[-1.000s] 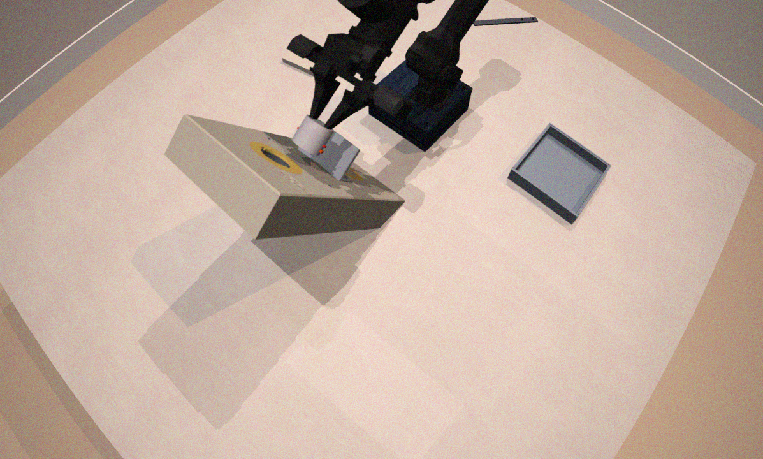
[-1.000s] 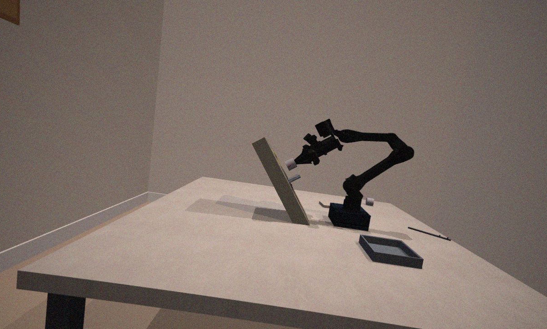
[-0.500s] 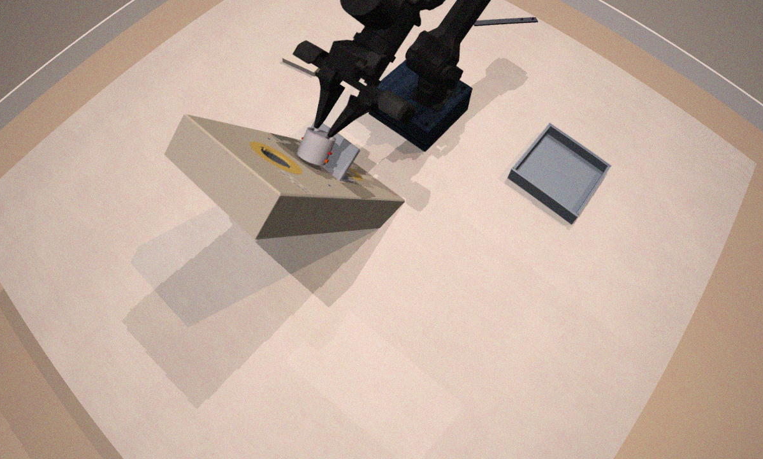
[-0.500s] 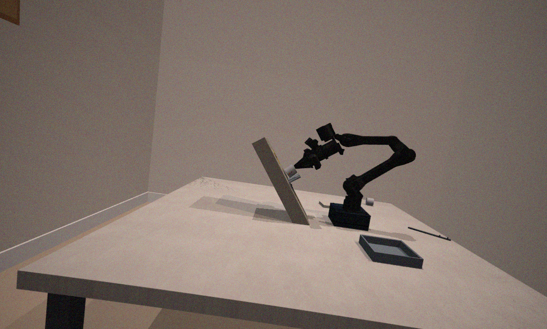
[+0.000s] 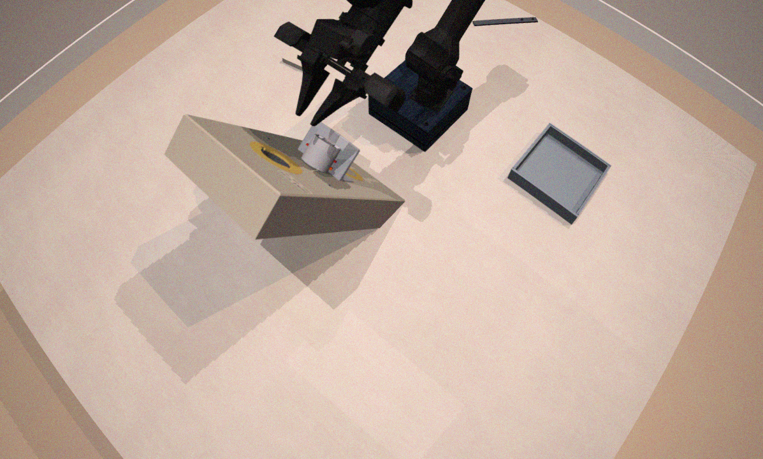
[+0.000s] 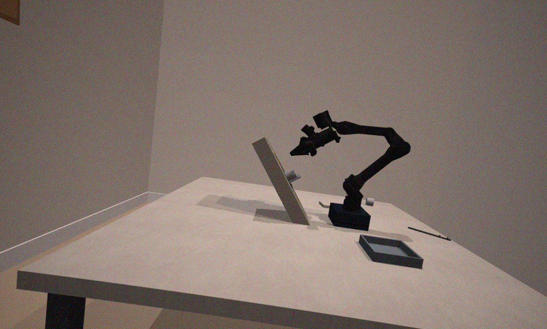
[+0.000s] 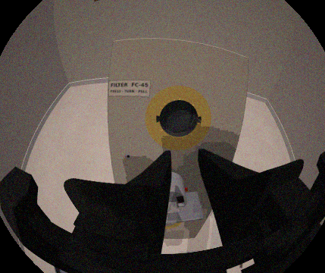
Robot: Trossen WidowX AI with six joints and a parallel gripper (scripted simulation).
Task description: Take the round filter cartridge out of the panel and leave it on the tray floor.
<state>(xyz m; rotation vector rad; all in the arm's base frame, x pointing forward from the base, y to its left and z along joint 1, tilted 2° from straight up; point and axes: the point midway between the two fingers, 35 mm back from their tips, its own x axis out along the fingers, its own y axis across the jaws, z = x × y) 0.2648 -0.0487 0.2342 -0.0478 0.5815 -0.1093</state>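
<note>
Right now the filter cartridge is 9 cm below my gripper tip, 2 cm behind it and 1 cm to the left of it. From my gripper tip the other things lie so: tray: 33 cm to the left, 31 cm behind, 27 cm below; then service panel: 11 cm below, 3 cm ahead.
</note>
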